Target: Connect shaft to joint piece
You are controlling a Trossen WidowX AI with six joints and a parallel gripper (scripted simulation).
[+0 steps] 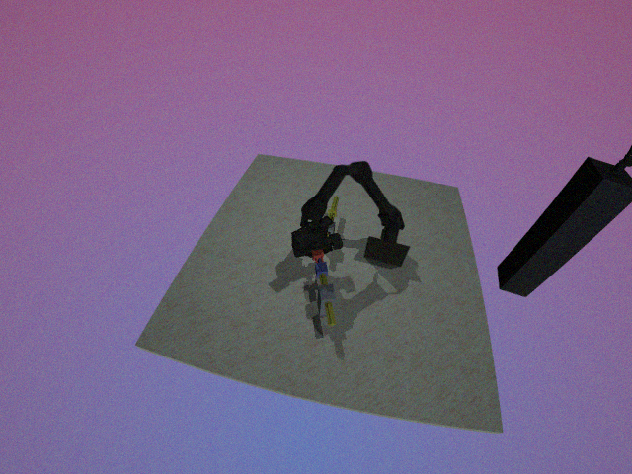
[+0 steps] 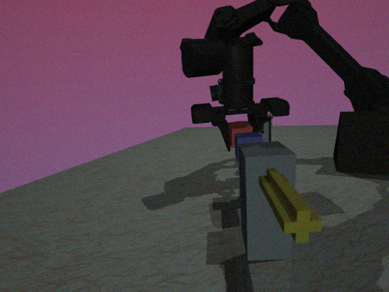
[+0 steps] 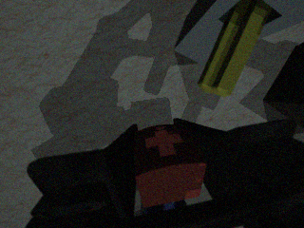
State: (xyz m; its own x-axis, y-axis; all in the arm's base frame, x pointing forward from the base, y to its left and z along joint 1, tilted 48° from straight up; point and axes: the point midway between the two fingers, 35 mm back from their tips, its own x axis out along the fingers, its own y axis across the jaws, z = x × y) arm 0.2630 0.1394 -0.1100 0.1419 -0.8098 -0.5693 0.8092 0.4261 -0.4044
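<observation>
Now: the red joint piece 1 cm behind my gripper tip, 2 cm to the left of it and 4 cm above it.
</observation>
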